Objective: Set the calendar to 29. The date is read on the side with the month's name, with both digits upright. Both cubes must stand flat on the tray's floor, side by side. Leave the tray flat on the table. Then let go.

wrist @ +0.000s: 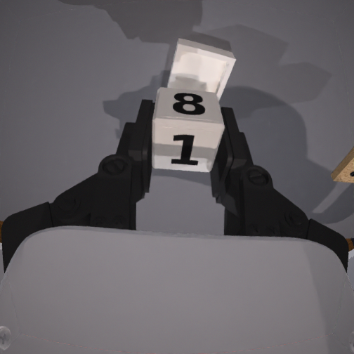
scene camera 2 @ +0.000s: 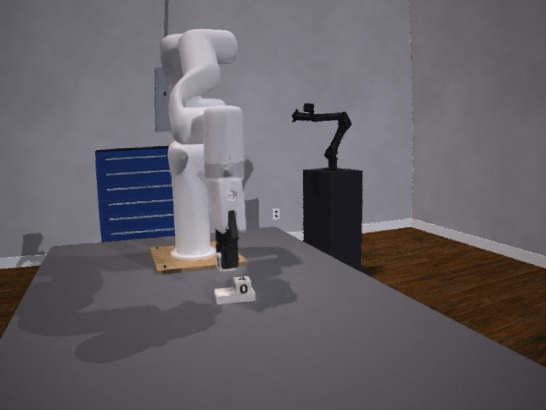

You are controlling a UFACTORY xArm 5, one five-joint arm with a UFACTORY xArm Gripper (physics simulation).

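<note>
My gripper (scene camera 2: 228, 257) (wrist: 184, 124) is shut on a white cube (scene camera 2: 219, 262) (wrist: 186, 145), which shows an 8 and a 1 in the wrist view. The black fingers hide most of this cube in the scene view. They hold it in the air, behind and a little left of the other cube there. The white tray (scene camera 2: 235, 300) (wrist: 206, 49) lies flat on the table. The other white cube (scene camera 2: 243, 285) stands in the tray's right half, with an upright 0 facing the scene camera; its top digit is hard to read. The tray's left half is empty. No month name is readable.
The wooden base board (scene camera 2: 165, 265) (wrist: 346, 172) under the arm lies behind the tray in the scene view. A blue cabinet (scene camera 2: 135, 196) stands behind the grey table (scene camera 2: 300, 360). A black pedestal (scene camera 2: 332, 215) with a small black arm (scene camera 2: 339, 137) stands beyond the table's right edge.
</note>
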